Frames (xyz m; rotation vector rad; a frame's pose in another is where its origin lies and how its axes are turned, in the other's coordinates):
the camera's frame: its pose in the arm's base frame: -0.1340 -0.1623 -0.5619 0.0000 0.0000 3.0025
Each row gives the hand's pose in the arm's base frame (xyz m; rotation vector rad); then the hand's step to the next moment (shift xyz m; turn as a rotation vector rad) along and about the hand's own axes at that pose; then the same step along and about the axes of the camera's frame.
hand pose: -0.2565 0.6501 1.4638 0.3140 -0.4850 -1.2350
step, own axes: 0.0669 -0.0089 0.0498 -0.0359 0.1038 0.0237
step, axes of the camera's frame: 0.0072 0.0665 0.0506 -0.0543 -0.0749 0.0637
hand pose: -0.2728 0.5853 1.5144 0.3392 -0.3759 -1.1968
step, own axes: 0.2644 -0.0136 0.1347 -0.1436 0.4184 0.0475
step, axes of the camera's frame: -0.0476 0.2572 0.1408 -0.2407 -0.3068 0.2143
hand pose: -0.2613 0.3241 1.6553 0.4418 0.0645 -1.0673
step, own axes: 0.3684 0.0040 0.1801 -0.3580 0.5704 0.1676
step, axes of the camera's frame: -0.2052 0.3483 0.0689 -0.2199 -0.4998 0.4282
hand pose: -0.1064 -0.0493 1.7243 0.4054 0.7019 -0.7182
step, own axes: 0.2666 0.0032 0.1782 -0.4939 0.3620 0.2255
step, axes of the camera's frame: -0.2538 0.1858 -0.0623 -0.0404 -0.3591 0.5433
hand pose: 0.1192 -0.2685 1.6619 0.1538 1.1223 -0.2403
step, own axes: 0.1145 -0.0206 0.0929 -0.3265 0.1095 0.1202
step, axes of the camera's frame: -0.1291 0.0378 -0.0639 0.0162 -0.1122 0.3467
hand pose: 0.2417 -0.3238 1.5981 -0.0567 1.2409 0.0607
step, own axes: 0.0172 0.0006 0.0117 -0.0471 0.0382 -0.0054
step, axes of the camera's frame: -0.0161 -0.0040 -0.0125 0.0281 -0.0334 0.0424
